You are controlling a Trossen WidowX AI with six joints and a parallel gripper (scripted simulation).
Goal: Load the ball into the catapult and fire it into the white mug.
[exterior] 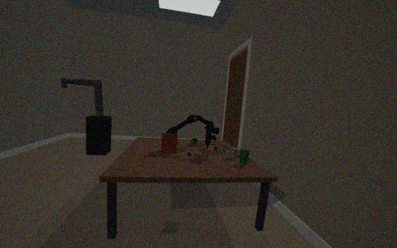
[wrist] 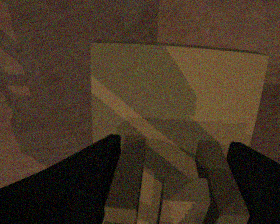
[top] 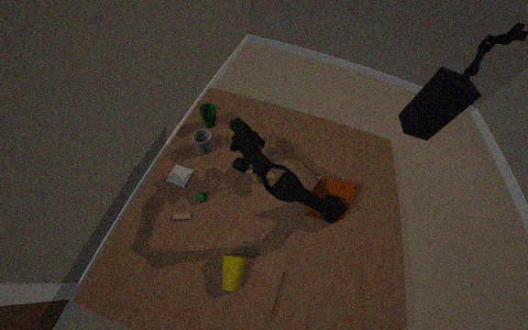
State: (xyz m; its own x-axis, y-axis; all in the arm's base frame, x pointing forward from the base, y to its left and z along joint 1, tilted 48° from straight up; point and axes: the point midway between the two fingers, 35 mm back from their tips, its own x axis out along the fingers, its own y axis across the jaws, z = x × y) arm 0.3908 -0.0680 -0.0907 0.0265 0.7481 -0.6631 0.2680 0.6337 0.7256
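Now: the dark ball 19 cm behind my gripper tip, 6 cm below it and 2 cm to the right of it. From my gripper tip the other things lie so: green ball: 20 cm to the left, 16 cm ahead, 6 cm below; then white mug: 26 cm ahead, 7 cm to the right, 5 cm below; then wooden catapult: 6 cm behind, 4 cm to the left, 2 cm above.
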